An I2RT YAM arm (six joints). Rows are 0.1 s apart.
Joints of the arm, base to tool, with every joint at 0 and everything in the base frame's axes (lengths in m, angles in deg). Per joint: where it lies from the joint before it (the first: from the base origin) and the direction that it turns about. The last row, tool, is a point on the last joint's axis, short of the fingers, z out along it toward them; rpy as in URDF.
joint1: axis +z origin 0 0 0.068
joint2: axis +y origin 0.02 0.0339 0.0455
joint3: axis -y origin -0.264 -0.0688 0
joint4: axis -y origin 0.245 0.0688 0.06
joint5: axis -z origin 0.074 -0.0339 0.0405
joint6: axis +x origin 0.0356 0 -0.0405
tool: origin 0 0 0 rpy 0 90 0
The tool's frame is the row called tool.
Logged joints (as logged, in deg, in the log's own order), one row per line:
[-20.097 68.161 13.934 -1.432 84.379 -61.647]
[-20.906 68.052 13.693 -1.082 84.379 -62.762]
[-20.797 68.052 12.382 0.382 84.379 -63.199]
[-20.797 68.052 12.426 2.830 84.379 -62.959]
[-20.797 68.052 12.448 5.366 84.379 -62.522]
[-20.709 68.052 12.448 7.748 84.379 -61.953]
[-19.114 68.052 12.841 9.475 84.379 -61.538]
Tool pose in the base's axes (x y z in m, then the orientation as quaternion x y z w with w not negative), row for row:
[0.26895 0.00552 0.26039 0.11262 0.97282 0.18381 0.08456]
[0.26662 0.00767 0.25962 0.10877 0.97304 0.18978 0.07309]
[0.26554 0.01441 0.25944 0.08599 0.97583 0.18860 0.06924]
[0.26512 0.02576 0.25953 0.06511 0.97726 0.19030 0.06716]
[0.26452 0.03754 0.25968 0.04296 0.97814 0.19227 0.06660]
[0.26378 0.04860 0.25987 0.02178 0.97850 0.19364 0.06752]
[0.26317 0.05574 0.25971 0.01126 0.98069 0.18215 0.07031]
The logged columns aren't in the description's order. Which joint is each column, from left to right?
Columns, left to right: joint5, joint3, joint6, joint1, joint2, joint4.
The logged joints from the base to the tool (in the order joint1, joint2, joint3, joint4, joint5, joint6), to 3 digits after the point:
[-1.432 84.379 68.161 -61.647 -20.097 13.934]
[-1.082 84.379 68.052 -62.762 -20.906 13.693]
[0.382 84.379 68.052 -63.199 -20.797 12.382]
[2.830 84.379 68.052 -62.959 -20.797 12.426]
[5.366 84.379 68.052 -62.522 -20.797 12.448]
[7.748 84.379 68.052 -61.953 -20.709 12.448]
[9.475 84.379 68.052 -61.538 -19.114 12.841]

